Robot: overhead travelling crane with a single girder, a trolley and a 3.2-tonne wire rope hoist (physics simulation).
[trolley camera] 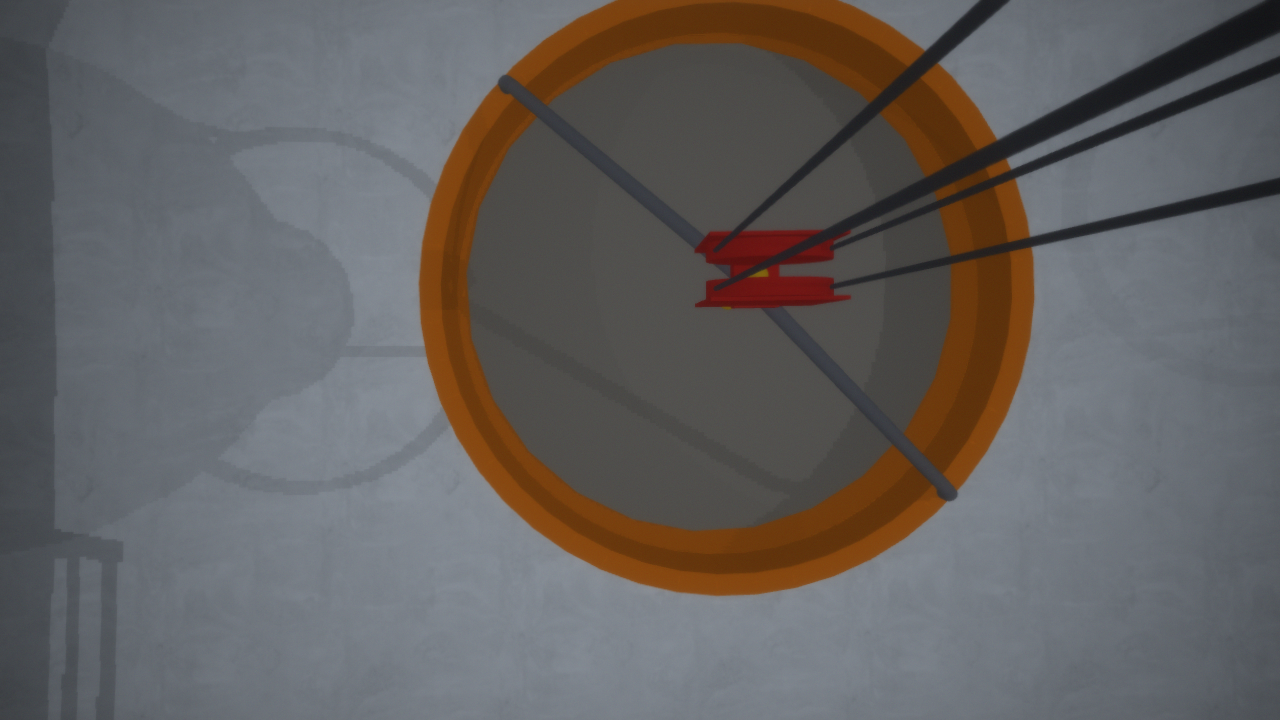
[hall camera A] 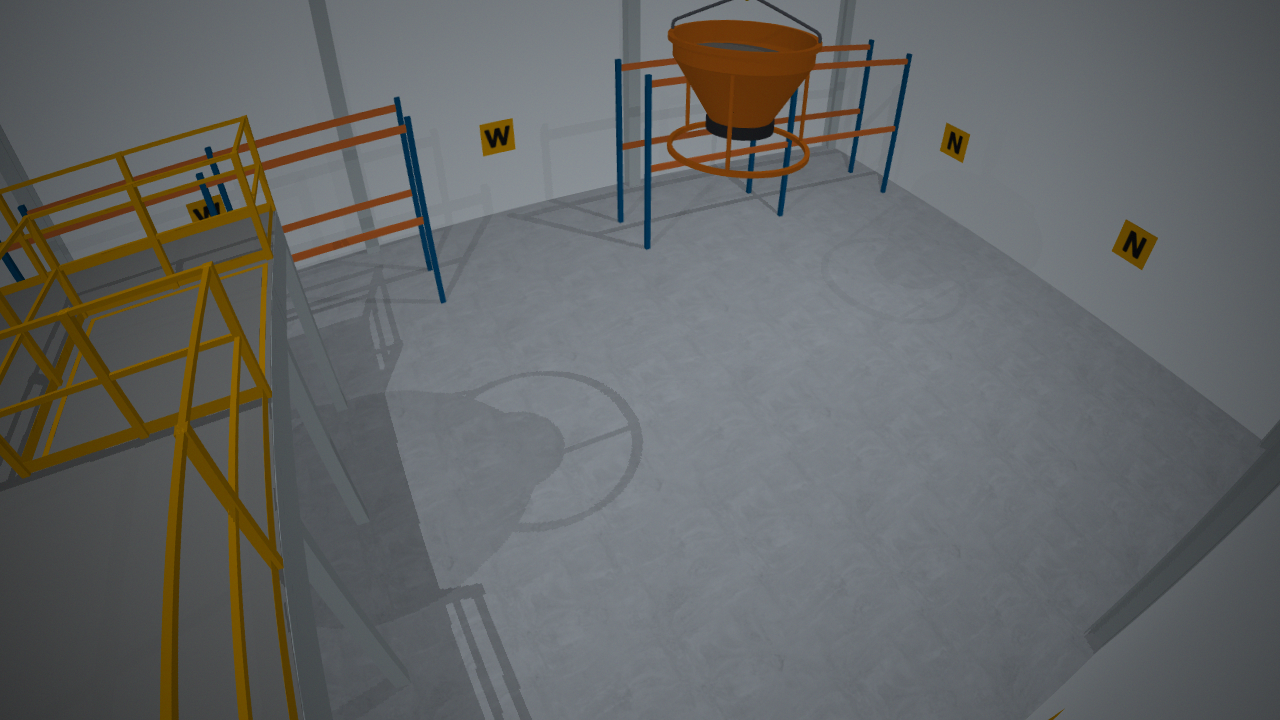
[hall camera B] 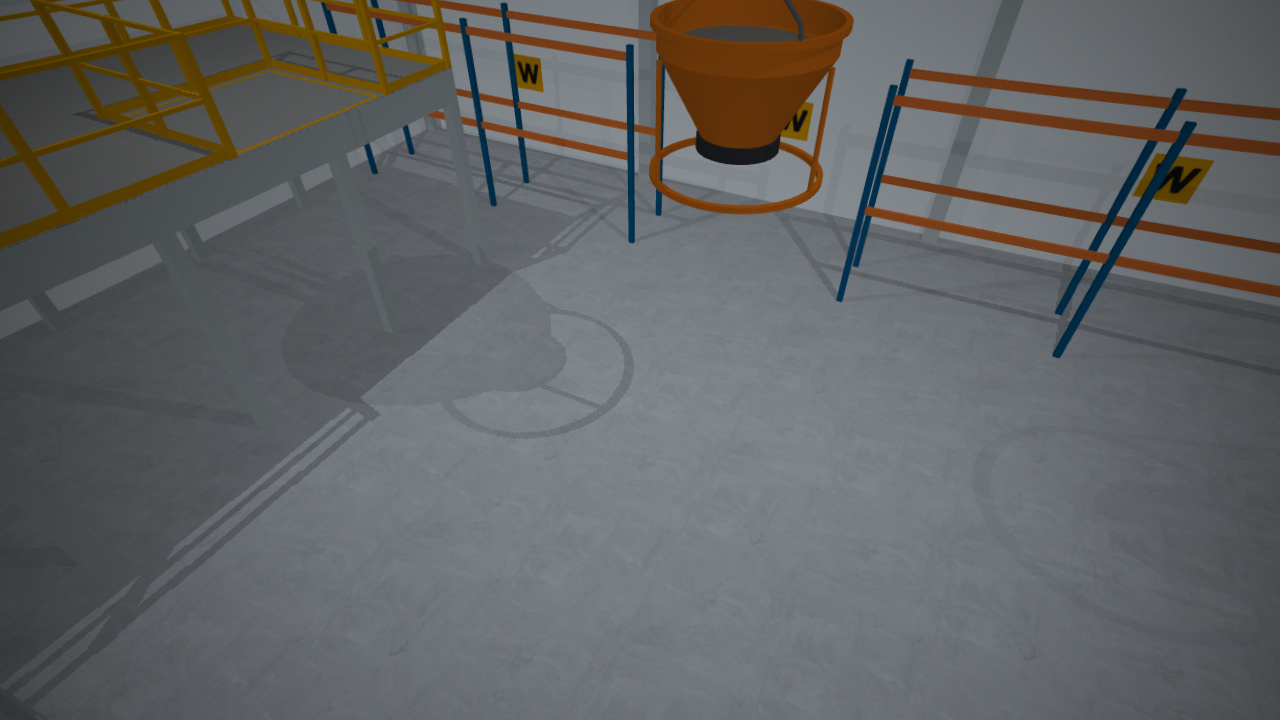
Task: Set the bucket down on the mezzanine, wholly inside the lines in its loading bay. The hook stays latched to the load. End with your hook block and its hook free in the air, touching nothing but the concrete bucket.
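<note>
The orange concrete bucket (hall camera A: 744, 89) (hall camera B: 747, 89) (trolley camera: 438, 268) hangs upright above the floor, beside the mezzanine (hall camera A: 98, 591) (hall camera B: 295, 147) and apart from it. It is filled with grey material. My red hook block and yellow hook (trolley camera: 759, 272) are over its middle in the trolley view, latched to the grey bail (trolley camera: 617, 170); the latch itself is hidden by the block. The block is out of frame in both hall views. The loading bay (hall camera A: 170, 322) (hall camera B: 268, 98) has thin yellow lines on the grey deck, partly hidden behind railings.
Yellow railings (hall camera A: 136, 214) (hall camera B: 204, 87) stand around parts of the mezzanine deck. Blue and orange racks (hall camera A: 647, 161) (hall camera B: 630, 143) stand along the wall, behind the bucket in the hall views. Another wall carries N signs (hall camera A: 1134, 244). The bucket's shadow falls on the floor beside the mezzanine.
</note>
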